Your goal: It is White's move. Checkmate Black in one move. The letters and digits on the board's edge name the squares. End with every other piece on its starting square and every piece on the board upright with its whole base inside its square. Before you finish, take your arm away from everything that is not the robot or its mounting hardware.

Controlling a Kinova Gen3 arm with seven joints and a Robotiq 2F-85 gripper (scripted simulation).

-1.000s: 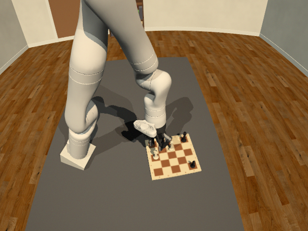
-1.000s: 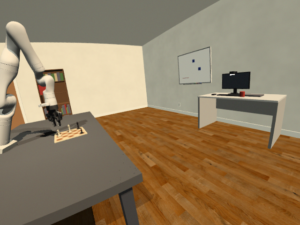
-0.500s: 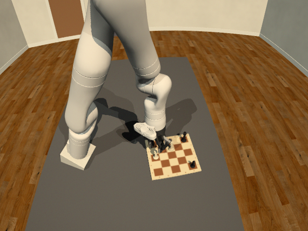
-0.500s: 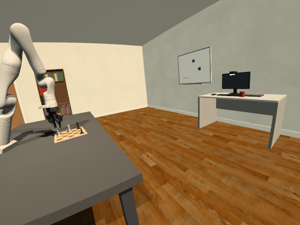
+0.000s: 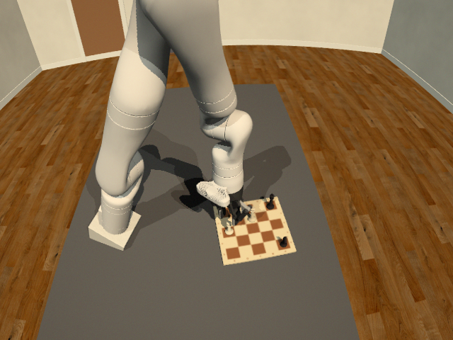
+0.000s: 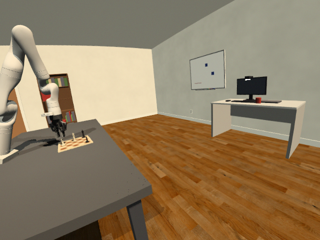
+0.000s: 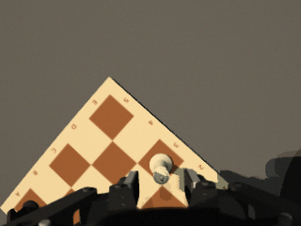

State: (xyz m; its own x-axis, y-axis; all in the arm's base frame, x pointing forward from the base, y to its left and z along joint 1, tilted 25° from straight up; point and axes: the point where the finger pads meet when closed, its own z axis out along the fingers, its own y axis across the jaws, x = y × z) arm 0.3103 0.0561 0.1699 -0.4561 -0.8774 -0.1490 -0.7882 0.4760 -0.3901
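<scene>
The small white piece lies 5 cm below my hand. The rest, counted from my hand: black king (12 cm ahead, 11 cm to the left, 5 cm below); then chessboard (8 cm below, 7 cm ahead, 2 cm to the left); then tall white piece (7 cm ahead, 5 cm to the left, 5 cm below).
</scene>
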